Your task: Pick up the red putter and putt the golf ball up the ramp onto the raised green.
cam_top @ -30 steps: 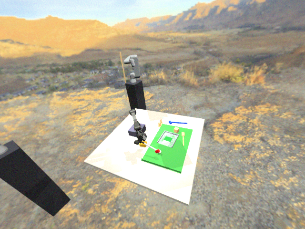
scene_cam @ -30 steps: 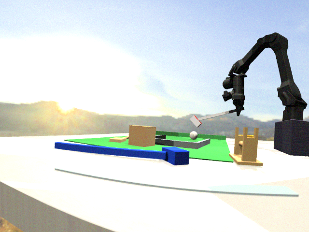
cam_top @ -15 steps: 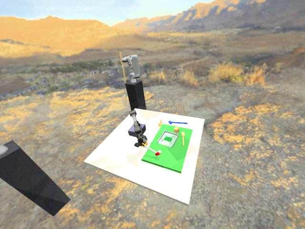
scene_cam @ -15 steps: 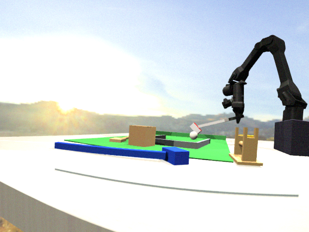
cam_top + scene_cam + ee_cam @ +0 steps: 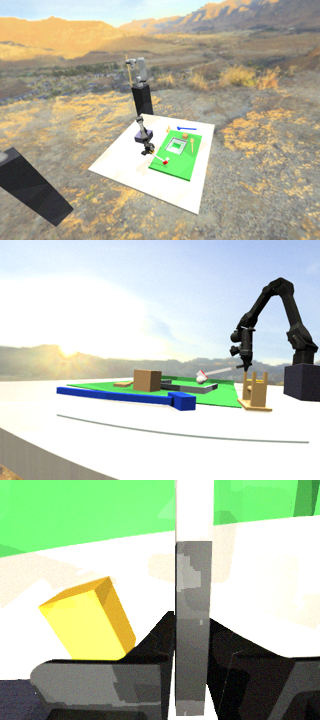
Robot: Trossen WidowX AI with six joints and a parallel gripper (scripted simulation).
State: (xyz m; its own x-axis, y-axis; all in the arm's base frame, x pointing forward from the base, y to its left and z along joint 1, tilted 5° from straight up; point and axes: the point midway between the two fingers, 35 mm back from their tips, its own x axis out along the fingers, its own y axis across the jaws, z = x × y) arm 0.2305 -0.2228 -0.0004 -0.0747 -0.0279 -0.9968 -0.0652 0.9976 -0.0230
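My gripper tip is 50 mm past the yellow block, 90 mm to the right of it and 60 mm above it. Round my gripper tip: red putter (120 mm ahead, 10 mm to the left); then white golf ball (210 mm ahead, 80 mm to the left, 60 mm below); then green mat (250 mm ahead, 280 mm to the left, 80 mm below).
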